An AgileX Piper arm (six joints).
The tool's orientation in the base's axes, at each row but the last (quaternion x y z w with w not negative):
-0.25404 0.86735 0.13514 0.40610
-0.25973 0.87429 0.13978 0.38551
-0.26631 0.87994 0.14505 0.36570
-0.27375 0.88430 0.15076 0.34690
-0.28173 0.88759 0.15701 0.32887
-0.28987 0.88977 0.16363 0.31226
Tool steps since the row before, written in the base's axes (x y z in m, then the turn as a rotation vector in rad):
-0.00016 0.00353 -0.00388 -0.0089 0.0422 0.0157
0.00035 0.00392 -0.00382 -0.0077 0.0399 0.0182
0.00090 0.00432 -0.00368 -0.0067 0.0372 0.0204
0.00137 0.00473 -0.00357 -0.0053 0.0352 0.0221
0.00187 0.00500 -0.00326 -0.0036 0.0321 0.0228
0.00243 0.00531 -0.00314 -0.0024 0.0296 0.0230
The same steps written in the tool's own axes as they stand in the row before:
0.00192 0.00292 0.00391 -0.0213 0.0406 0.0030
0.00130 0.00287 0.00449 -0.0230 0.0381 0.0010
0.00055 0.00279 0.00499 -0.0242 0.0354 -0.0011
-0.00015 0.00273 0.00544 -0.0255 0.0331 -0.0025
-0.00096 0.00253 0.00564 -0.0258 0.0297 -0.0036
-0.00170 0.00229 0.00599 -0.0257 0.0271 -0.0044

